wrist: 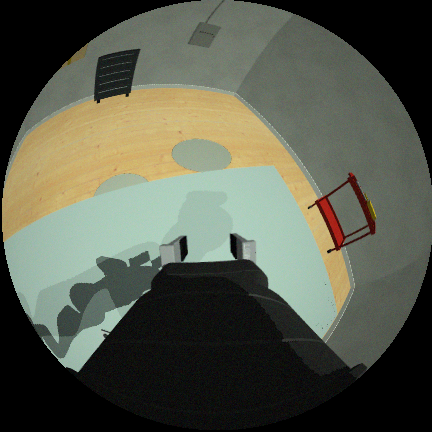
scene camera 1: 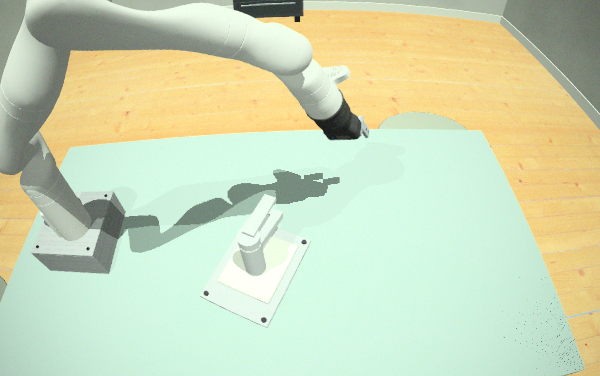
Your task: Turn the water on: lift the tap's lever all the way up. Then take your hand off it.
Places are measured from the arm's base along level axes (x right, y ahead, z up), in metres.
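Pixels of known places: gripper, between the fingertips: [wrist: 208,243] [scene camera 1: 355,134]; arm's base, origin of its link: [scene camera 1: 75,225].
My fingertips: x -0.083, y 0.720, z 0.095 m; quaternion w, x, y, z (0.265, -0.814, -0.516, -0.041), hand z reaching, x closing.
For each thing: its top centre in the pictures, then the offset to it from my fingertips. "spot": a spot on its surface instead. Level surfaces: height alone.
- tap, a spot on its surface: [scene camera 1: 254,259] spot: dx +0.229, dy -0.265, dz -0.097 m
- plate, centre of its top: [scene camera 1: 255,267] dx +0.205, dy -0.269, dz -0.177 m
- spout, centre of its top: [scene camera 1: 266,222] dx +0.147, dy -0.230, dz -0.090 m
- table, height of its surface: dz -0.189 m
The tap [scene camera 1: 254,259] stands on a plate [scene camera 1: 234,301] with dark screws near its corners, left of the middle of the table in the scene view. Its lever [scene camera 1: 259,215] is the flat light bar on top, lying above the spout [scene camera 1: 273,226] and pointing the same way, to the upper right; its exact tilt is hard to tell. My gripper [scene camera 1: 365,127] [wrist: 208,243] is open and empty. It is above the table near its far edge, well apart from the tap, to the upper right of the lever. The lever does not show clearly in the wrist view.
The arm's base block [scene camera 1: 72,263] stands at the left of the table [scene camera 1: 425,280] [wrist: 280,250]. The arm reaches across the far side and casts shadows on the table. Beyond are a dark cabinet [scene camera 1: 268,8] [wrist: 116,75] and a red cart [wrist: 331,223].
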